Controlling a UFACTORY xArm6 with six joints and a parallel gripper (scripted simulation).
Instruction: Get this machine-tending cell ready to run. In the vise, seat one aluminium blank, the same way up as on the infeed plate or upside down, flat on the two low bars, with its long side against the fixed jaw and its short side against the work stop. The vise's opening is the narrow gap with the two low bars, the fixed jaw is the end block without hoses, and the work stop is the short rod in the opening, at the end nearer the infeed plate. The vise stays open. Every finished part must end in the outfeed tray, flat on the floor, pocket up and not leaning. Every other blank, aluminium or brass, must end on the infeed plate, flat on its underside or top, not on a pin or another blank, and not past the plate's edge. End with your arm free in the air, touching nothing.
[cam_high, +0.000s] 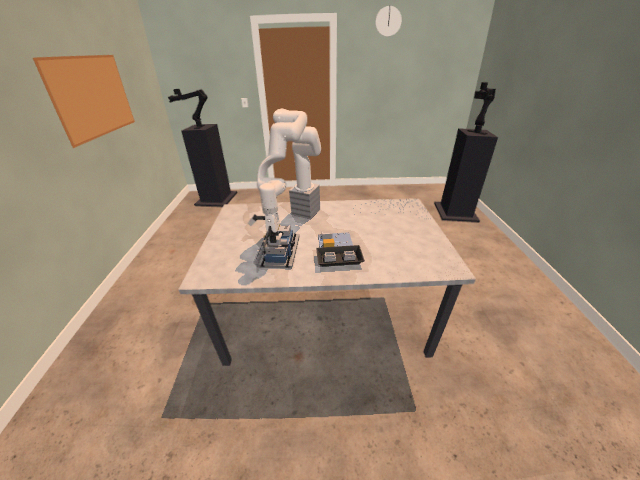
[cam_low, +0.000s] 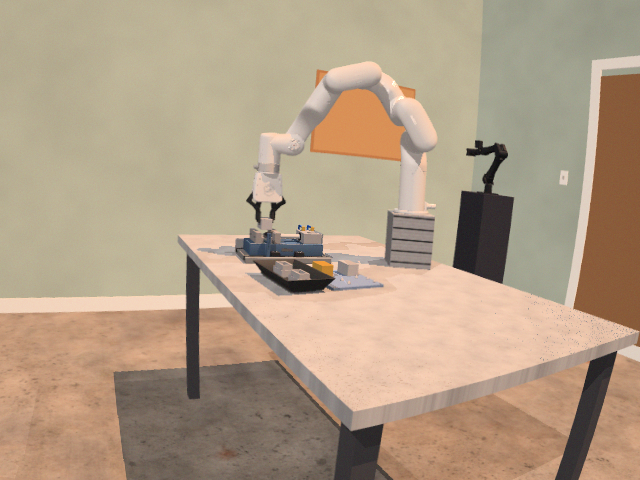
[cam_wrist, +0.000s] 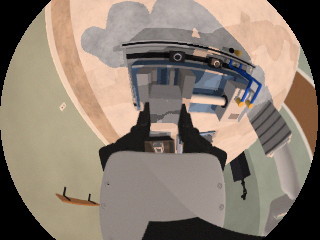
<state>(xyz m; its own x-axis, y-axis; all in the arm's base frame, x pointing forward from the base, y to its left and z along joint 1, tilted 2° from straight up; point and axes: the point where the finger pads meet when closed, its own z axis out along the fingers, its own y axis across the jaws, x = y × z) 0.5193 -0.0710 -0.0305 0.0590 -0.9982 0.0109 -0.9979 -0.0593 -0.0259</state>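
Right now my hand is 70 mm past the blue vise and 100 mm above it. Round my hand: brass blank (130 mm behind, 270 mm to the left, 120 mm below).
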